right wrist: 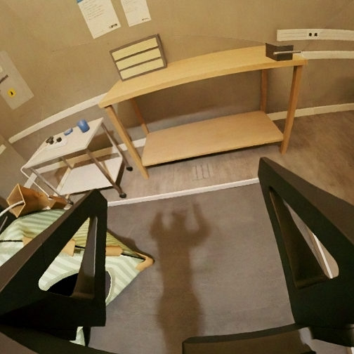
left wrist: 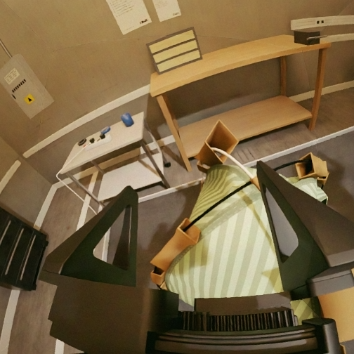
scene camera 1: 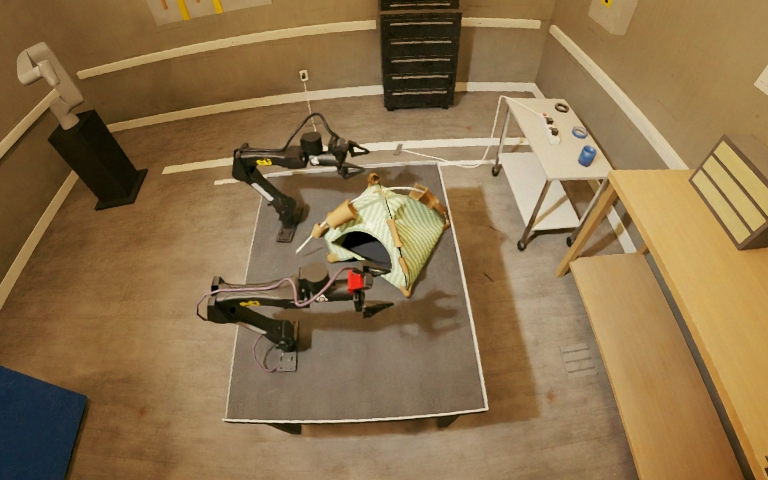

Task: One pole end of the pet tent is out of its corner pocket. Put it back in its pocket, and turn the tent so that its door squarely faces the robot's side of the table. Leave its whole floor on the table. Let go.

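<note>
The green-and-white striped pet tent [scene camera 1: 421,237] [left wrist: 225,260] [right wrist: 30,227] stands on the dark table. Its dark door opening [scene camera 1: 365,246] [right wrist: 65,286] faces the lower left in scene camera 1, askew to the robot's side. A white pole end [scene camera 1: 306,243] sticks out past a tan sleeve [scene camera 1: 340,213], apart from the left tan corner pocket [scene camera 1: 333,257]. The lower corner pocket [scene camera 1: 406,292] [right wrist: 146,262] lies at the tent's near tip. My left gripper [scene camera 1: 365,159] [left wrist: 189,179] is open and empty above the tent's upper side. My right gripper [scene camera 1: 390,288] [right wrist: 173,181] is open and empty, near the tent's lower side.
The table [scene camera 1: 362,384] has a white edge. A white cart [scene camera 1: 566,164] [left wrist: 107,145] [right wrist: 75,140] and a wooden bench [scene camera 1: 651,316] [left wrist: 245,122] [right wrist: 215,137] stand beyond it. A black drawer cabinet [scene camera 1: 420,50] stands at the back wall.
</note>
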